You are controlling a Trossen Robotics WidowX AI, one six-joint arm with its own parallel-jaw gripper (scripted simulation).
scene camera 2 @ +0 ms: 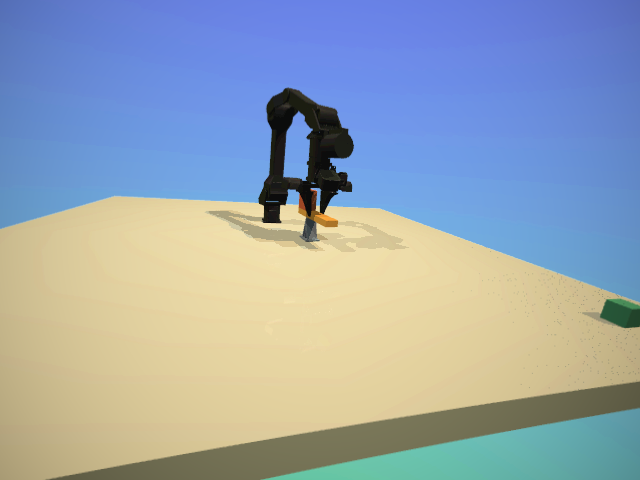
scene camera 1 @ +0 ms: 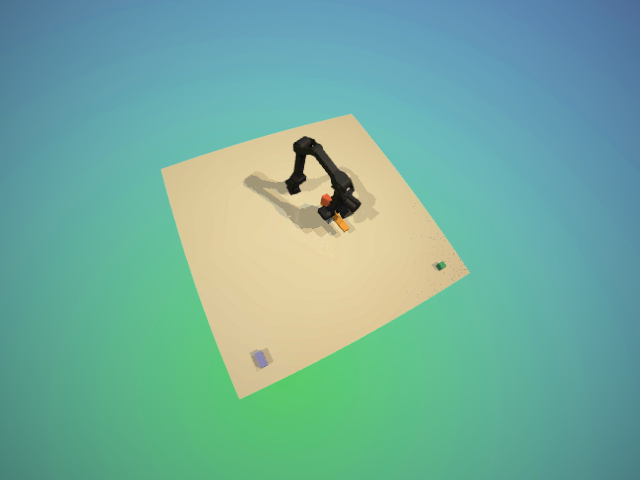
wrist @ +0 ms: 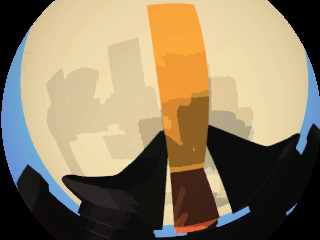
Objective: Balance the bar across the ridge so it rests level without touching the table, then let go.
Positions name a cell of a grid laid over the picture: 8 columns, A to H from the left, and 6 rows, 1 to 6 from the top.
Scene:
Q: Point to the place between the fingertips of my gripper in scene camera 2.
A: At D3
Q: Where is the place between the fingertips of my gripper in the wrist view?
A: At E4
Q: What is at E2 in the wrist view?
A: An orange bar.

